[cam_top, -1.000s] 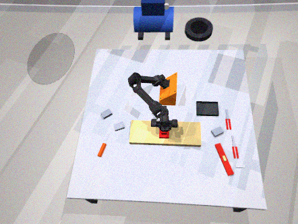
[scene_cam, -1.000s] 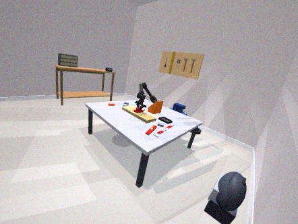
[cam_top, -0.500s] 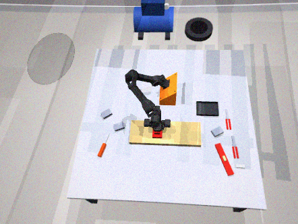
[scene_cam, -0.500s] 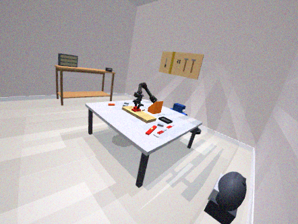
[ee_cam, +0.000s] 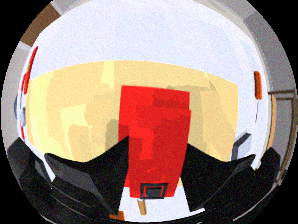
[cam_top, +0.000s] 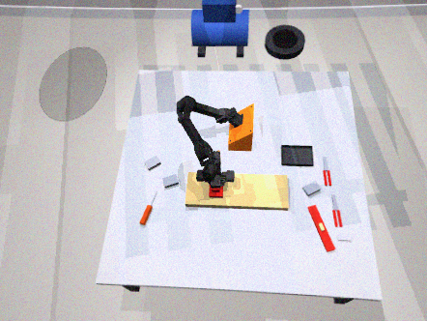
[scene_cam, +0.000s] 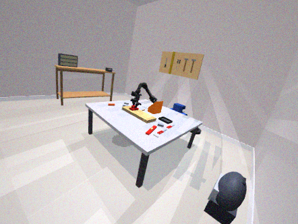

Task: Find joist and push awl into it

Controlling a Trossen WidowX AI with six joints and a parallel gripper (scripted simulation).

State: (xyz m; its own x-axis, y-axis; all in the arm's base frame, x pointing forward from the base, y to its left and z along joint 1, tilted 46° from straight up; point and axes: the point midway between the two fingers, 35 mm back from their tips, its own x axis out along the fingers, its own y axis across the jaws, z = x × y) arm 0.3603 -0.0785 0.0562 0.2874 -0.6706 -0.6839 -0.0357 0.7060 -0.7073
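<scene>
The black tray is 23 cm behind my gripper tip, 42 cm to the left of it and 5 cm below it. The rest, counted from my gripper tip: red stud finder (2 cm behind, 2 cm above); then red level (16 cm ahead, 52 cm to the left, 5 cm below); then awl (17 cm behind, 6 cm below).
</scene>
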